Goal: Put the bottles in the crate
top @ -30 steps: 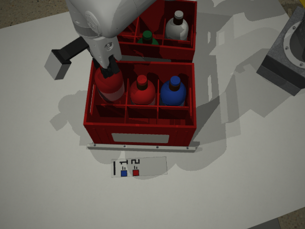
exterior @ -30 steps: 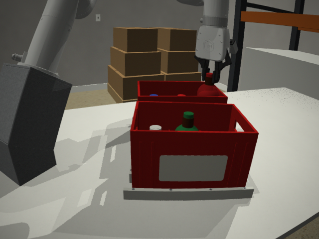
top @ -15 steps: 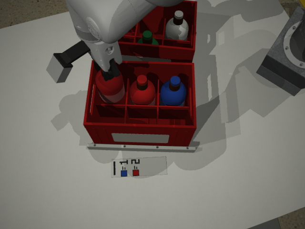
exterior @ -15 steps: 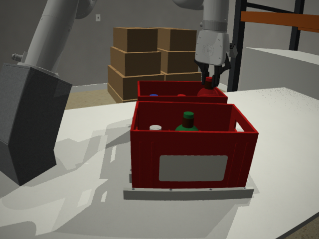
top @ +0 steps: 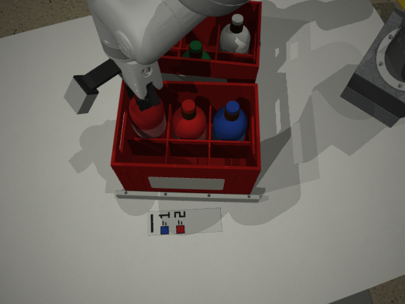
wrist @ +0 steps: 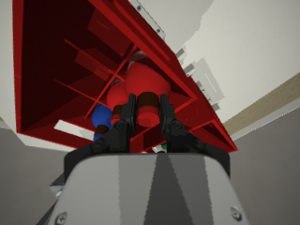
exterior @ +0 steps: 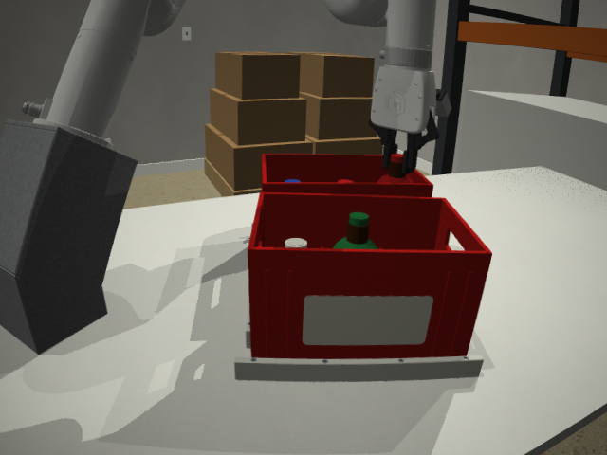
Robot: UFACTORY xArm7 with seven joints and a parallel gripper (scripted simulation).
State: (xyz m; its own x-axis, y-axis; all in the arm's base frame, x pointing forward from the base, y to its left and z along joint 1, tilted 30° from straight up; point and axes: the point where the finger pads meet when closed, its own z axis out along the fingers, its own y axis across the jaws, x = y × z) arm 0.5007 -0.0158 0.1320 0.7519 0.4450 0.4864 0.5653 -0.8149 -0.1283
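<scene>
My hand is 120 mm above the red bottle and 90 mm past it. Also, from my hand: pick list 200 mm to the left, 200 mm below, 70 mm behind; green bottle 150 mm to the right, 120 mm below, 110 mm behind; blue bottle 180 mm behind, 120 mm below, 10 mm to the left.
</scene>
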